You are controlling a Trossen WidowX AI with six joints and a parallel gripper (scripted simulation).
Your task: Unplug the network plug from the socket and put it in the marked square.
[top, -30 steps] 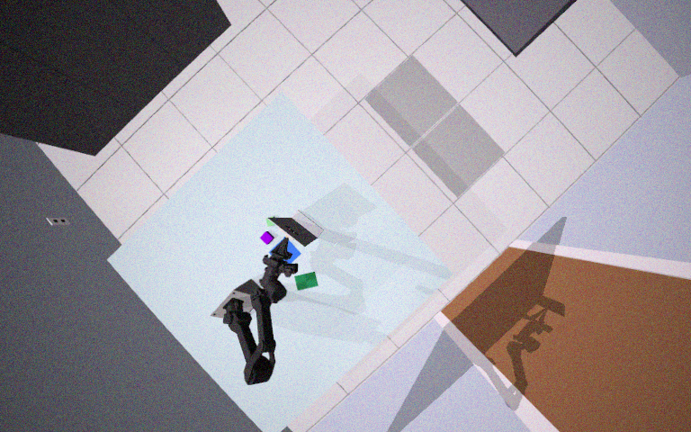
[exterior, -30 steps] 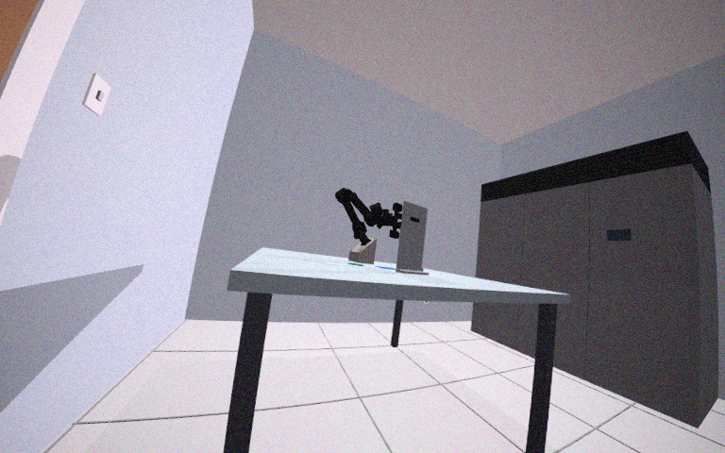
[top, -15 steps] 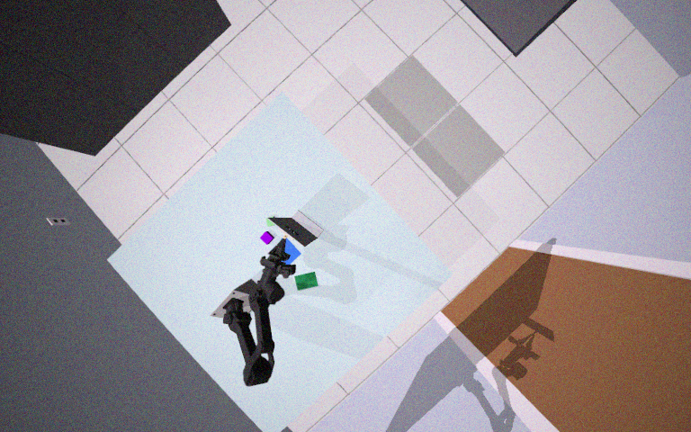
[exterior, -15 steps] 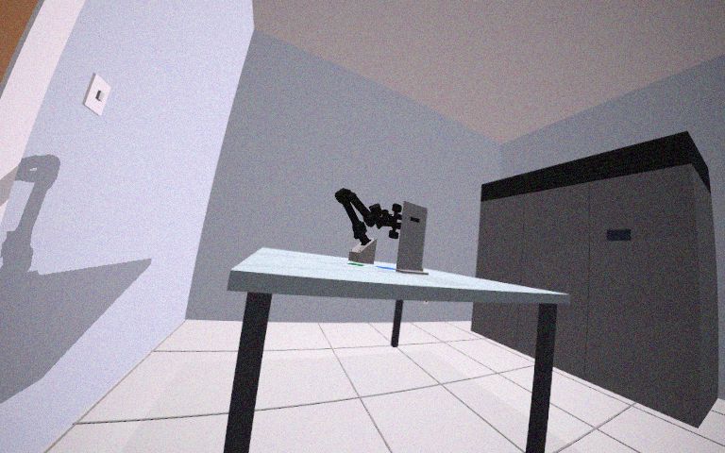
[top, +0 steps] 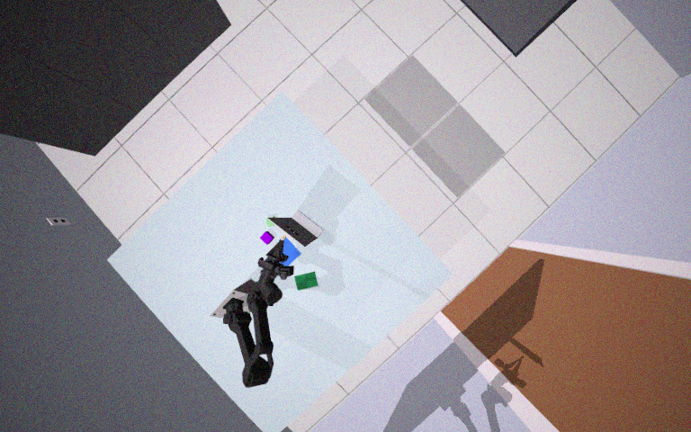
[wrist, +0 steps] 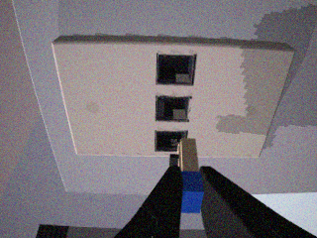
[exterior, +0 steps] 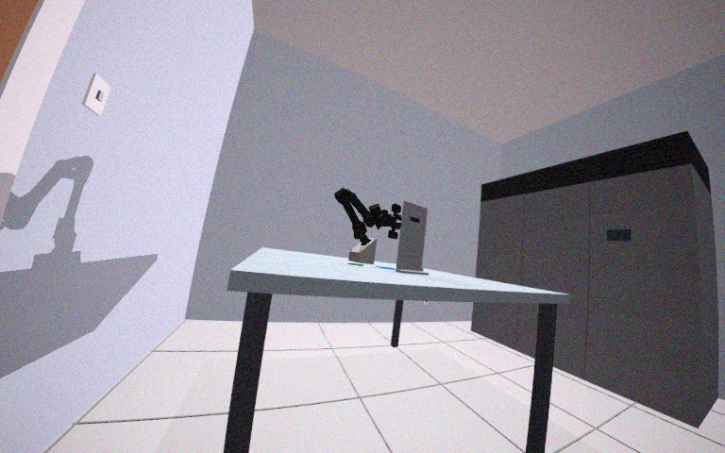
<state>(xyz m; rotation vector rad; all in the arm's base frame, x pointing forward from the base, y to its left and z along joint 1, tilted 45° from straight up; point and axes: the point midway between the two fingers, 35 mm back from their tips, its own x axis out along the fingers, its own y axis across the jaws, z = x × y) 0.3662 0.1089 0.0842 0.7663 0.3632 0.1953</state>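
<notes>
The blue marked square lies 11 cm behind my gripper tip, 2 cm to the right of it and 26 cm below it. The rest, counted from my gripper tip: light green cube (5 cm behind, 14 cm to the left, 24 cm below); purple cube (12 cm behind, 10 cm to the left, 24 cm below); grey upright panel (6 cm ahead, 10 cm below).
</notes>
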